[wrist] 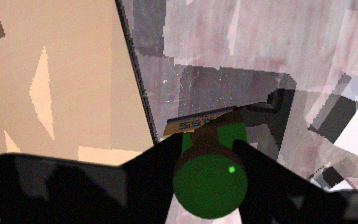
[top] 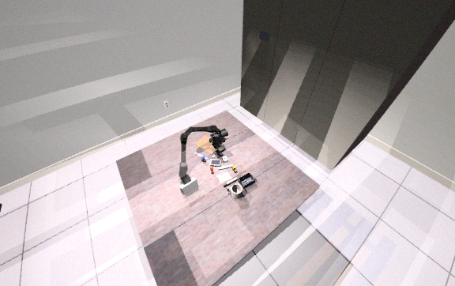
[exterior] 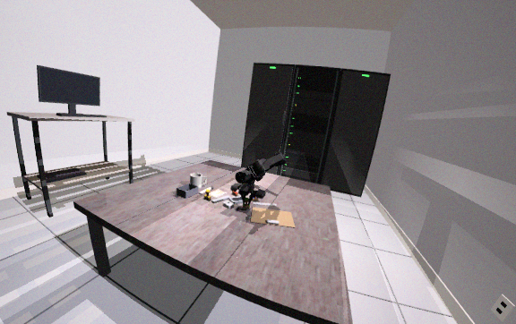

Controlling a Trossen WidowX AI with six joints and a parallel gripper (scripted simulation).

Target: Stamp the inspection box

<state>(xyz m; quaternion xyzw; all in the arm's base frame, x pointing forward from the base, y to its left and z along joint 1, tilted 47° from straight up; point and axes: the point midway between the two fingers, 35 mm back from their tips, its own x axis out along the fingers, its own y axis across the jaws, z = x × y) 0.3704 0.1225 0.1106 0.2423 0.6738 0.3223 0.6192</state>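
Now: gripper tip 90 mm to the left of the ink pad, 70 mm past it and 30 mm above it. The rest, counted from my gripper tip: PASS stamp: right at my gripper tip; grey bar: 180 mm to the right, 30 mm below, 20 mm behind; blue-topped stamp: 150 mm behind, 20 mm below, 10 mm to the right.
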